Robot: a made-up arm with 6 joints.
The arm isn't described. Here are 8 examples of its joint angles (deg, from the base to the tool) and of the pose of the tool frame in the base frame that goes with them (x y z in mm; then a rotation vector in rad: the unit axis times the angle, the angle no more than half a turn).
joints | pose
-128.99 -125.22 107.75 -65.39 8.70 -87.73 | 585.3 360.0 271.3 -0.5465 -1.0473 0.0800
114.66 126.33 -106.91 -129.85 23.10 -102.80 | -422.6 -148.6 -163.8 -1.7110 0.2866 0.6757
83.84 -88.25 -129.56 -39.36 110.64 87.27 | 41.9 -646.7 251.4 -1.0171 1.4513 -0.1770
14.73 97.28 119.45 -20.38 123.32 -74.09 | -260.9 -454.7 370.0 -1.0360 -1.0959 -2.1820
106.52 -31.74 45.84 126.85 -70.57 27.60 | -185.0 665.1 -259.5 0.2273 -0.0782 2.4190
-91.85 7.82 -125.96 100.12 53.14 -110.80 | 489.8 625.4 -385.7 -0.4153 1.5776 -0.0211
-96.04 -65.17 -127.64 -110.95 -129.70 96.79 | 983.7 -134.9 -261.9 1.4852 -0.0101 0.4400
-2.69 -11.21 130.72 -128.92 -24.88 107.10 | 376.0 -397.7 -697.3 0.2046 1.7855 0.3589
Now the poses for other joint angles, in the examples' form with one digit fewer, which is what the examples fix.
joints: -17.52 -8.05 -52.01 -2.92 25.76 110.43
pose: 752 73 -136 1.332 -0.522 1.169
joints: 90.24 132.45 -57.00 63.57 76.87 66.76
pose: -192 -608 966 -1.427 0.719 -0.584
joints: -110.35 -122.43 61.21 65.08 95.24 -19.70
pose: 71 -656 808 -1.601 2.595 0.572
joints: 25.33 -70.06 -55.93 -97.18 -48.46 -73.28
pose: -545 133 372 1.704 -0.397 1.260
